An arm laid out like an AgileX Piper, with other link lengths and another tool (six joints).
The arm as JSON. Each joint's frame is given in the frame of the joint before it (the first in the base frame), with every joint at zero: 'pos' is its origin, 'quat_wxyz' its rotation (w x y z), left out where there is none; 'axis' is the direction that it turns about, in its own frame. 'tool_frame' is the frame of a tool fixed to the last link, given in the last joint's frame.
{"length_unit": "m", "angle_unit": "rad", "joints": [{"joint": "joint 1", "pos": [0.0, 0.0, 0.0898], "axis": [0.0, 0.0, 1.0]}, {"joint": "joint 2", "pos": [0.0, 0.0, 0.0], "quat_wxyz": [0.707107, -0.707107, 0.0, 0.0], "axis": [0.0, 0.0, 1.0]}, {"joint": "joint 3", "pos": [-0.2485, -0.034, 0.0], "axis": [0.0, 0.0, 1.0]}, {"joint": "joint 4", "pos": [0.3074, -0.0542, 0.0], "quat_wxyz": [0.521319, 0.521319, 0.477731, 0.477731], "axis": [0.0, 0.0, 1.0]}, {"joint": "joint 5", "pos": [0.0, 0.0, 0.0], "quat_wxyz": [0.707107, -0.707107, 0.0, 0.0], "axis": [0.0, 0.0, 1.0]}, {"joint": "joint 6", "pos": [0.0, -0.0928, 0.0], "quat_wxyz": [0.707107, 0.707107, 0.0, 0.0], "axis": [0.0, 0.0, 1.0]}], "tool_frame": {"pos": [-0.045, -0.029, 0.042], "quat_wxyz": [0.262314, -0.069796, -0.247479, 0.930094]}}
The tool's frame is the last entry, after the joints.
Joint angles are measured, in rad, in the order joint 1, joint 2, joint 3, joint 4, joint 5, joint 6. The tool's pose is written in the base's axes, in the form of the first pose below.
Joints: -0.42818 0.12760 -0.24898 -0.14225 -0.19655 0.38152
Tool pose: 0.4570 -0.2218 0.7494 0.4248 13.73 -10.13 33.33
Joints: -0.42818 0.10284 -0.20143 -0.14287 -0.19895 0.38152
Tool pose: 0.4657 -0.2206 0.7442 0.4250 13.93 -10.22 31.82
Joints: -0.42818 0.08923 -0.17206 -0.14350 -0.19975 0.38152
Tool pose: 0.4721 -0.2198 0.7403 0.4252 14.09 -10.29 30.84
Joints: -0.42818 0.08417 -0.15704 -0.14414 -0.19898 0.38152
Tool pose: 0.4766 -0.2191 0.7375 0.4255 14.22 -10.34 30.30
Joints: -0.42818 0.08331 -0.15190 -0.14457 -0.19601 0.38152
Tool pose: 0.4796 -0.2188 0.7355 0.4257 14.30 -10.38 30.07
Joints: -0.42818 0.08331 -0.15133 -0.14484 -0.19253 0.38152
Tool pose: 0.4812 -0.2187 0.7343 0.4260 14.33 -10.40 30.00
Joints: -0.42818 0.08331 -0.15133 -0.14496 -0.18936 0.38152
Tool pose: 0.4825 -0.2187 0.7334 0.4262 14.34 -10.41 29.97
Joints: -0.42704 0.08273 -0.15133 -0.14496 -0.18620 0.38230
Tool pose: 0.4837 -0.2187 0.7329 0.4256 14.36 -10.41 29.94
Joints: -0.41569 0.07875 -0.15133 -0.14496 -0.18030 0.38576
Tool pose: 0.4859 -0.2172 0.7348 0.4204 14.44 -10.25 29.93
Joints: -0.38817 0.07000 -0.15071 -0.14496 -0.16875 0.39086
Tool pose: 0.4905 -0.2124 0.7396 0.4089 14.63 -9.86 29.90
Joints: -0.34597 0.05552 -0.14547 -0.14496 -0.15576 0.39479
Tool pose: 0.4966 -0.2037 0.7469 0.3924 14.90 -9.23 29.76
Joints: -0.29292 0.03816 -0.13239 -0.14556 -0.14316 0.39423
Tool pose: 0.5050 -0.1900 0.7545 0.3736 15.31 -8.42 29.37
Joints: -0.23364 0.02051 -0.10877 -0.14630 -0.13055 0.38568
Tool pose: 0.5168 -0.1711 0.7597 0.3556 15.88 -7.51 28.57
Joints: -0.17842 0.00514 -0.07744 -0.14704 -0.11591 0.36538
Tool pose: 0.5310 -0.1479 0.7602 0.3438 16.54 -6.62 27.42
